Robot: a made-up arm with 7 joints.
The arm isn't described. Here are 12 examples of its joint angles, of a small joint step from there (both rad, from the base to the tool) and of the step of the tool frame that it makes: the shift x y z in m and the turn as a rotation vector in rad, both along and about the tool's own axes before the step.
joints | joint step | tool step
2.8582 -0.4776 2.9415 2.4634 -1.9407 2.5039 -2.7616 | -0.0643 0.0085 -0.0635 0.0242 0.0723 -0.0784 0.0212 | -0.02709 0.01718 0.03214 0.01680 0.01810 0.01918
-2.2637 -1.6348 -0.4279 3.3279 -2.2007 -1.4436 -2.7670 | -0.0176 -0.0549 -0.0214 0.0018 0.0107 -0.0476 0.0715 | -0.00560 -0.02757 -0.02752 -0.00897 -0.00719 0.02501
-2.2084 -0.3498 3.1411 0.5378 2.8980 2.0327 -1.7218 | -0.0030 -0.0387 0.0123 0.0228 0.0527 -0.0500 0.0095 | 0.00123 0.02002 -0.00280 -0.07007 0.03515 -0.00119
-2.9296 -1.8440 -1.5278 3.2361 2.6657 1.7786 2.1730 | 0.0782 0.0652 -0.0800 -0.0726 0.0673 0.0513 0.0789 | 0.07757 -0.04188 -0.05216 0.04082 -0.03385 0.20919
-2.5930 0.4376 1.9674 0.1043 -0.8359 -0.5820 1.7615 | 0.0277 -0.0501 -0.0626 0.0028 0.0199 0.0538 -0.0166 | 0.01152 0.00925 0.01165 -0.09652 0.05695 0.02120
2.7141 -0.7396 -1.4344 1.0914 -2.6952 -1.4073 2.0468 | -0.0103 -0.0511 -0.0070 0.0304 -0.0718 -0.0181 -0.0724 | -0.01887 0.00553 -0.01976 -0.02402 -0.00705 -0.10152
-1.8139 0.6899 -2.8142 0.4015 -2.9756 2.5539 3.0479 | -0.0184 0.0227 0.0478 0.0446 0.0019 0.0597 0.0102 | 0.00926 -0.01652 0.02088 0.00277 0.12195 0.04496
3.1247 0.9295 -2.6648 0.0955 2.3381 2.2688 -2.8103 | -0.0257 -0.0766 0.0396 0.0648 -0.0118 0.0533 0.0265 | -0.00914 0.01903 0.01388 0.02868 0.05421 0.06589
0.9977 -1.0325 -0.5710 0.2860 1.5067 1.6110 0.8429 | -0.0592 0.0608 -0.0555 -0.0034 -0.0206 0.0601 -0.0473 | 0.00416 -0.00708 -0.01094 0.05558 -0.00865 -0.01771
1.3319 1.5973 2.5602 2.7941 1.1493 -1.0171 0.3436 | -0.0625 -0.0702 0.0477 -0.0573 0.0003 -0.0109 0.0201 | -0.05130 0.02392 -0.05927 -0.06600 -0.09897 -0.00406
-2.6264 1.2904 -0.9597 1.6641 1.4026 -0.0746 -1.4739 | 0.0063 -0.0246 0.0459 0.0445 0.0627 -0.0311 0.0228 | 0.02147 -0.00589 -0.01330 0.01196 0.06076 0.11302
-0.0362 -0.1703 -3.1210 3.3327 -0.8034 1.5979 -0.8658 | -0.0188 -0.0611 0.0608 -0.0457 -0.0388 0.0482 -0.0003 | 0.02207 -0.03807 0.05344 0.09855 -0.08600 -0.06899
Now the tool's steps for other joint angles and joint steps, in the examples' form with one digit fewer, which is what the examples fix.
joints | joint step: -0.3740 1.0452 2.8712 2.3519 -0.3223 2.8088 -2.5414 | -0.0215 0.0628 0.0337 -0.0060 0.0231 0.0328 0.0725
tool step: 0.0337 -0.0263 0.0060 -0.0274 -0.0165 0.0368
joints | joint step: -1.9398 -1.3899 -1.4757 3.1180 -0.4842 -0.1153 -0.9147 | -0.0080 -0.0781 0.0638 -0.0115 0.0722 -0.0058 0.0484
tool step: -0.0695 0.0253 -0.0033 -0.0377 -0.0798 0.1762
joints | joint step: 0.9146 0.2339 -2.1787 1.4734 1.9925 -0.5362 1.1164 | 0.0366 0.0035 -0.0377 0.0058 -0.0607 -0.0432 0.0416
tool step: -0.0083 -0.0103 -0.0074 0.0538 -0.0226 -0.0003
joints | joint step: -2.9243 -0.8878 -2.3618 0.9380 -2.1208 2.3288 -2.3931 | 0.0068 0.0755 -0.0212 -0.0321 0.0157 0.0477 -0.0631
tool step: 0.0209 -0.0242 0.0114 0.0789 0.0609 -0.0557
